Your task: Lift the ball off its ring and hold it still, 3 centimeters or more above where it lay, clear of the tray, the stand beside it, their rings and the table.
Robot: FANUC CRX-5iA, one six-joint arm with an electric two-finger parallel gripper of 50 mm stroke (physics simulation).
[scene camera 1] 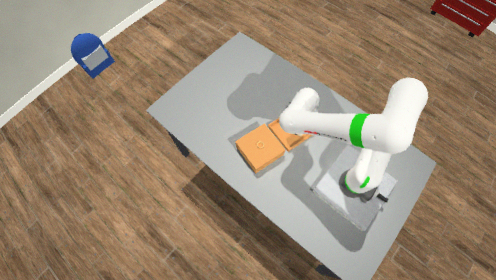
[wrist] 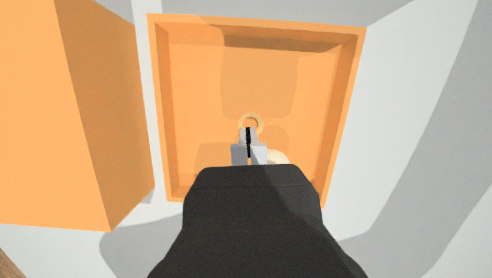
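Pixels of known places: gripper, fingertip midpoint: (wrist: 248, 136); arm's base, link origin: (scene camera 1: 352, 183).
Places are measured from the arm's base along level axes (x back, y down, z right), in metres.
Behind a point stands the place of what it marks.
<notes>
A cream ball (wrist: 278, 156) {x -0.402, y 0.012, z 0.111 m} lies in the orange tray (wrist: 256, 22) {x -0.524, y 0.019, z 0.122 m} (scene camera 1: 291, 148) {x -0.372, y 0.025, z -0.011 m}, right of the fingers and partly hidden behind the gripper body in the wrist view. It is off the tray's pale ring (wrist: 260, 125) {x -0.433, y 0.035, z 0.103 m}, which lies near the tray's middle with no ball on it. My gripper (wrist: 248, 136) {x -0.426, y 0.031, z 0.086 m} is shut with nothing between its fingertips, beside the ball and over the near side of the ring. In scene camera 1 the arm hides the fingers, the ball and this ring.
The taller orange stand (scene camera 1: 257, 155) {x -0.489, y -0.025, z -0.170 m} (wrist: 40, 125) {x -0.492, y -0.026, z -0.055 m} is left of the tray, close beside it, with its own ring (scene camera 1: 257, 146) {x -0.516, y -0.035, z -0.132 m} on top. Both are on the grey table (scene camera 1: 210, 95) {x -0.968, y 0.047, z 0.006 m}. The arm's base plate (scene camera 1: 350, 215) {x 0.070, y 0.011, z -0.148 m} is at the right. A red cart (scene camera 1: 457, 17) is on the floor.
</notes>
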